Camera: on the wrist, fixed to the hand. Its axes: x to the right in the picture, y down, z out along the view.
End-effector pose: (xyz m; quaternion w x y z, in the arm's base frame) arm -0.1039 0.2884 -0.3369 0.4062 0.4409 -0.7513 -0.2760
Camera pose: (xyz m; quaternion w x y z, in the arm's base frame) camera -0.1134 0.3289 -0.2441 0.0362 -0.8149 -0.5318 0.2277
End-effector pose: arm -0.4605 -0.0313 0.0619 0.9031 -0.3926 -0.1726 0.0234
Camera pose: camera -0.4385 0.0078 -0.0294 0.0948 0.1797 -0.0904 -0.9750
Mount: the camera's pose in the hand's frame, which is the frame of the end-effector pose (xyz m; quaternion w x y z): 0.0008 0.0945 -0.0376 0.0079 0.0291 0.3133 -0.9492
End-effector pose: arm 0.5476 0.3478 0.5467 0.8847 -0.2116 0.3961 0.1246
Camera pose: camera 0.4871 0.4132 0.4976 0.0073 -0.3910 0.0831 -0.9166
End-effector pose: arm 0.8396 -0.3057 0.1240 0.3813 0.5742 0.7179 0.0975
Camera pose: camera 0.8856 -0.2634 0.2042 0.1461 0.6963 -0.6730 0.2022
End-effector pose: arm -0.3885 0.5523 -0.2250 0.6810 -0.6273 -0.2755 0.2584
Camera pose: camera -0.3622 0.5336 -0.3215 0.3552 0.1954 -0.3767 -0.8329
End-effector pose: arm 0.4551 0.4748 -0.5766 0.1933 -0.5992 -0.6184 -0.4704
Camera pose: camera 0.5299 0.4295 -0.5247 0.2338 -0.7352 0.5267 0.3569
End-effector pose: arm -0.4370 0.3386 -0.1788 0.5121 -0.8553 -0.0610 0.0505
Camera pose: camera -0.4256 0.2618 -0.2445 0.0960 0.0502 -0.6504 -0.7518
